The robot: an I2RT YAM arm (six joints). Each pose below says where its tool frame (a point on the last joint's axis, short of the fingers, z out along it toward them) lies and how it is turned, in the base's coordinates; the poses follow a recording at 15 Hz.
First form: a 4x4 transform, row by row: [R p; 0 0 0 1], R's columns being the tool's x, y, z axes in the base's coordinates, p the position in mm. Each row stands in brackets.
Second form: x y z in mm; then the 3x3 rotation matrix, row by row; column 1 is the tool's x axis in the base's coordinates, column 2 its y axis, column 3 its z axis. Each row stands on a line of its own. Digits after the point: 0 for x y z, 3 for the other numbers.
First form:
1: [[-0.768 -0.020 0.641 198], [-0.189 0.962 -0.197 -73], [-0.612 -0.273 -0.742 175], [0 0 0 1]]
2: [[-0.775 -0.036 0.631 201], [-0.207 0.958 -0.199 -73], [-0.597 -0.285 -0.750 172], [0 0 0 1]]
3: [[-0.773 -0.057 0.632 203], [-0.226 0.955 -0.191 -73], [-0.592 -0.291 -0.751 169], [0 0 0 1]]
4: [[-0.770 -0.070 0.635 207], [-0.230 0.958 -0.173 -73], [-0.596 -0.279 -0.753 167], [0 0 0 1]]
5: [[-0.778 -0.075 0.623 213], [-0.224 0.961 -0.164 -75], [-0.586 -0.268 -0.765 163], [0 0 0 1]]
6: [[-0.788 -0.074 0.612 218], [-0.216 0.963 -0.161 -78], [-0.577 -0.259 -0.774 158], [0 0 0 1]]
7: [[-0.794 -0.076 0.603 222], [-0.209 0.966 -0.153 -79], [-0.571 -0.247 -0.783 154], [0 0 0 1]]
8: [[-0.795 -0.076 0.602 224], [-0.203 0.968 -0.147 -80], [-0.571 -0.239 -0.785 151], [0 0 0 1]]
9: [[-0.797 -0.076 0.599 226], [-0.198 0.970 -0.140 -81], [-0.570 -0.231 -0.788 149], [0 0 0 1]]
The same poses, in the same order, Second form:
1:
198 -73 175
-0.768 -0.020 0.641
-0.189 0.962 -0.197
-0.612 -0.273 -0.742

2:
201 -73 172
-0.775 -0.036 0.631
-0.207 0.958 -0.199
-0.597 -0.285 -0.750

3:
203 -73 169
-0.773 -0.057 0.632
-0.226 0.955 -0.191
-0.592 -0.291 -0.751

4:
207 -73 167
-0.770 -0.070 0.635
-0.230 0.958 -0.173
-0.596 -0.279 -0.753

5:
213 -75 163
-0.778 -0.075 0.623
-0.224 0.961 -0.164
-0.586 -0.268 -0.765

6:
218 -78 158
-0.788 -0.074 0.612
-0.216 0.963 -0.161
-0.577 -0.259 -0.774

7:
222 -79 154
-0.794 -0.076 0.603
-0.209 0.966 -0.153
-0.571 -0.247 -0.783

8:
224 -80 151
-0.795 -0.076 0.602
-0.203 0.968 -0.147
-0.571 -0.239 -0.785

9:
226 -81 149
-0.797 -0.076 0.599
-0.198 0.970 -0.140
-0.570 -0.231 -0.788

